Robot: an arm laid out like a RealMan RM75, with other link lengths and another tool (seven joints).
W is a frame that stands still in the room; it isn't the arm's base.
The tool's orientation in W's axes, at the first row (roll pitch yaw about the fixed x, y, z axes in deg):
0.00 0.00 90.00
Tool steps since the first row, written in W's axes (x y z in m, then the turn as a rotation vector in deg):
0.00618 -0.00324 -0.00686 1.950 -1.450 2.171
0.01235 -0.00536 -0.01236 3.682 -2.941 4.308
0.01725 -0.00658 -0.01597 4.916 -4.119 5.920
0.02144 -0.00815 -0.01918 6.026 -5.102 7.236
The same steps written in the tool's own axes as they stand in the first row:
-0.00324 -0.00618 -0.00686 -1.450 -1.950 2.171
-0.00536 -0.01235 -0.01236 -2.941 -3.682 4.308
-0.00658 -0.01725 -0.01597 -4.119 -4.916 5.920
-0.00815 -0.02144 -0.01918 -5.102 -6.026 7.236

